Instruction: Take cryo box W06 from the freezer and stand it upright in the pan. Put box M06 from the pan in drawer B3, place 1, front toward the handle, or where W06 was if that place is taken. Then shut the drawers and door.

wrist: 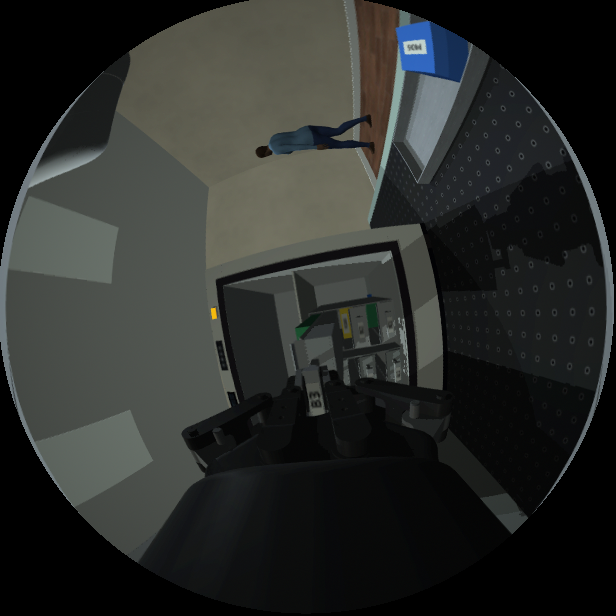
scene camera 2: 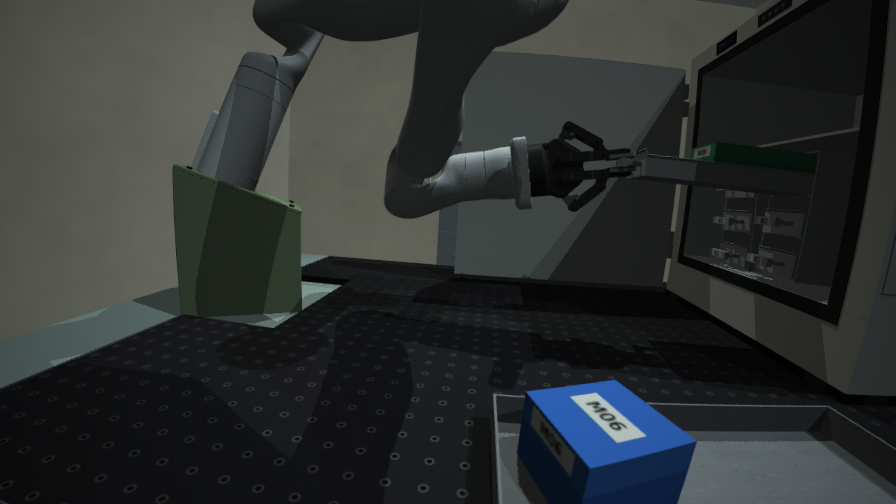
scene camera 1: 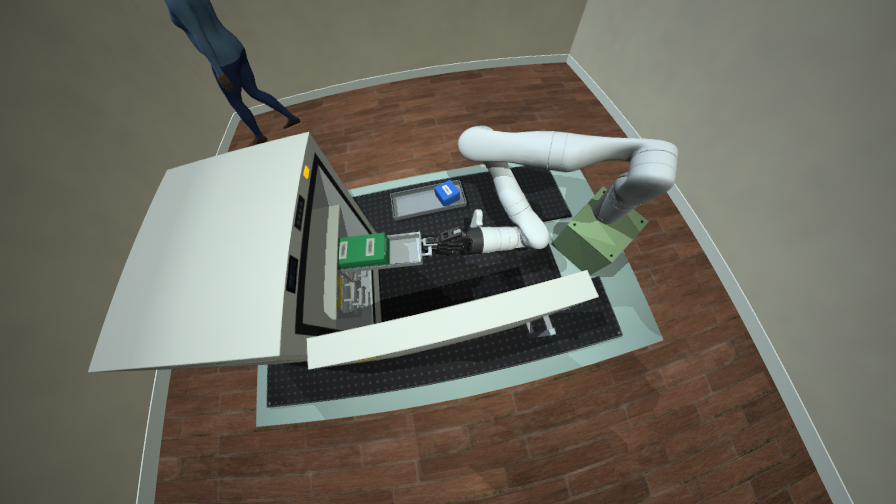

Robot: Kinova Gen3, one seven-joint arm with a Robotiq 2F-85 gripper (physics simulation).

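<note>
The freezer (scene camera 1: 206,257) stands with its door (scene camera 1: 451,319) swung open. Drawer B3 (scene camera 1: 404,248) is pulled partway out; its front place is empty and a green box (scene camera 1: 363,250) lies in it further back. My gripper (scene camera 1: 429,245) is shut on the drawer's handle, whose tag reads B3 in the wrist view (wrist: 315,396). It also shows in the second scene view (scene camera 2: 617,166), holding the drawer (scene camera 2: 720,172). Blue box M06 (scene camera 2: 601,441) stands in the grey pan (scene camera 1: 427,200), at its right end (scene camera 1: 447,192).
The arm's green base (scene camera 1: 598,235) stands at the right of the dotted mat. Other racks with boxes sit lower inside the freezer (scene camera 2: 751,235). A person (scene camera 1: 228,62) stands behind the freezer near the back wall.
</note>
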